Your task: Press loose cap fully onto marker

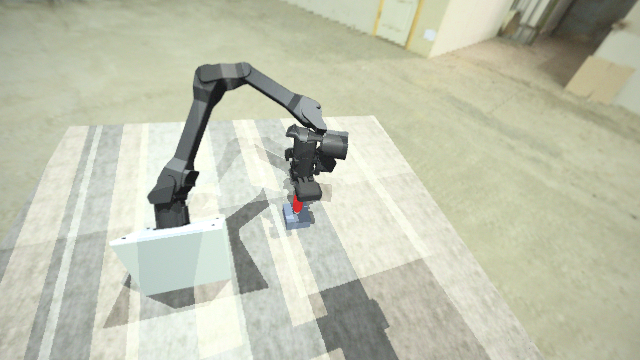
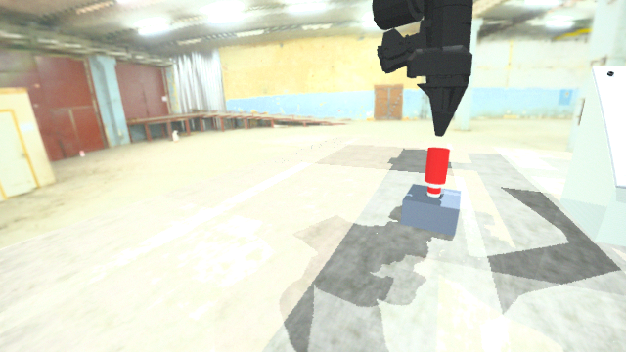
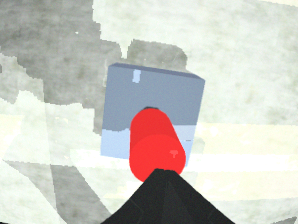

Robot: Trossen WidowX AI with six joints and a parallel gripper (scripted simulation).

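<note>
My gripper tip is now 4 cm above the red cap. Also, from my gripper tip: holder block 1 cm to the left, 11 cm below.
</note>
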